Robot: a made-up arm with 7 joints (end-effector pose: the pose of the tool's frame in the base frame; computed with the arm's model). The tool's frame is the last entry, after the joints.
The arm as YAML. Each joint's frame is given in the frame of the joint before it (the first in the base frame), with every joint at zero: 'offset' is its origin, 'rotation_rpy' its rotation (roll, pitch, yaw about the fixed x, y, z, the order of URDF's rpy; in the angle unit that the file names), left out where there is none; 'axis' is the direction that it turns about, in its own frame. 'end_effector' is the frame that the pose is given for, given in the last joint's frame.
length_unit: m
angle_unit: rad
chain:
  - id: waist
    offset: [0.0, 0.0, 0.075]
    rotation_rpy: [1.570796, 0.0, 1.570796]
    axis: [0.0, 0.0, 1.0]
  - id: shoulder
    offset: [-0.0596, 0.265, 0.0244]
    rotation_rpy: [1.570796, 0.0, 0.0]
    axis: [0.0, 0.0, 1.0]
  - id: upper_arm
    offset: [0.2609, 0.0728, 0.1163]
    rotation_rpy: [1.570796, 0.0, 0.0]
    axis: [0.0, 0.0, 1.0]
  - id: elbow
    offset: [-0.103, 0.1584, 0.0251]
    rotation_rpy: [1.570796, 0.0, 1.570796]
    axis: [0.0, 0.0, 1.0]
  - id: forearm
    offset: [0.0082, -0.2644, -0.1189]
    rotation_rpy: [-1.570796, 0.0, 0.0]
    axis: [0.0, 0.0, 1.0]
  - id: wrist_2
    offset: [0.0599, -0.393, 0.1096]
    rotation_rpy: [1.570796, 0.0, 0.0]
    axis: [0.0, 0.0, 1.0]
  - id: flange
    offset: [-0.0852, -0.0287, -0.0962]
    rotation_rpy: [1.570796, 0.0, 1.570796]
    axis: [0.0, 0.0, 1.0]
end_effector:
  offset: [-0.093, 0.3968, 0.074]
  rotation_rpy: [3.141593, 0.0, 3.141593]
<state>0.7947 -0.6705 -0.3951 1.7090 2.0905 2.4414 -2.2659</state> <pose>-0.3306 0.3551 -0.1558 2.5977 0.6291 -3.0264</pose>
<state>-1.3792 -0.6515 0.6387 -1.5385 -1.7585 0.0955 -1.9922</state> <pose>-0.0144 -0.0505 0.3577 0.1082 -0.9433 -2.5246</pose>
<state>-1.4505 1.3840 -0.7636 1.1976 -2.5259 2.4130 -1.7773</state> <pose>0.2970 -0.6839 0.2334 -0.6478 -0.5417 -2.2676</pose>
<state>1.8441 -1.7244 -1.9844 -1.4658 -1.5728 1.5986 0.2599</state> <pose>-0.0597 0.0109 -0.6076 -1.2274 -0.0440 -1.2688</pose>
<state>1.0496 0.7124 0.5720 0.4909 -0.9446 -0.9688 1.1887</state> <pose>0.5364 -0.4930 -0.1000 -0.3412 0.6995 -2.7681</pose>
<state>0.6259 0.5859 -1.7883 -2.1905 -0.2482 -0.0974 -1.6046</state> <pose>0.4727 0.0251 0.5631 0.5056 -0.9832 -1.8882</pose>
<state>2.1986 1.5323 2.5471 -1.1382 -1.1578 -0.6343 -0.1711</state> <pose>0.3588 -0.1312 0.4697 1.5584 -0.3276 0.3772</pose>
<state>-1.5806 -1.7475 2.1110 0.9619 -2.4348 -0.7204 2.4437</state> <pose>0.0337 0.5900 -0.0004 0.2487 -0.3623 -1.4708</pose>
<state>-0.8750 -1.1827 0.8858 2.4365 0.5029 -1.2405 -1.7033</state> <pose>-0.4288 0.1652 0.4910 2.3376 0.2185 -2.8901</pose>
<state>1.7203 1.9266 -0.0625 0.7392 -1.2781 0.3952 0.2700</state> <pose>0.1116 -0.0495 -0.7897 -1.6896 0.3801 1.3898</pose>
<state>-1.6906 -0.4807 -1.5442 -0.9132 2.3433 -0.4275 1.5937</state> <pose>0.4608 -0.1528 -0.2262 3.0391 -0.5734 1.9750</pose>
